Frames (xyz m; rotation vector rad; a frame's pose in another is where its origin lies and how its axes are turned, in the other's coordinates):
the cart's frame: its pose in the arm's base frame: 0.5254 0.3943 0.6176 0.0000 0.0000 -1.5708
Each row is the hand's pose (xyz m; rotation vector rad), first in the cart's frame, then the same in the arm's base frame.
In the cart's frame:
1: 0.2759 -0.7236 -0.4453 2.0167 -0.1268 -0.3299
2: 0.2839 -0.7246 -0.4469 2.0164 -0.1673 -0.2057
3: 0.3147 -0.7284 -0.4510 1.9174 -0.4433 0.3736
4: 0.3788 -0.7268 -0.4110 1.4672 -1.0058 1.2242
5: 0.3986 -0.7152 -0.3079 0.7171 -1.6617 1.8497
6: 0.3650 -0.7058 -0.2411 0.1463 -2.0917 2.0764
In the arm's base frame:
1: -0.1982 0.1184 0.1723 1.5018 -1.7034 -1.2532
2: -0.1992 0.1104 0.1707 1.4434 -1.7046 -1.1425
3: -0.2030 0.0796 0.1666 1.0636 -1.7033 -0.6553
4: -0.2014 0.0155 0.2066 0.2983 -1.5988 0.0448
5: -0.1898 -0.0043 0.3097 -0.5575 -1.4040 0.6576
6: -0.1804 0.0293 0.3765 -1.0926 -1.2569 1.0077

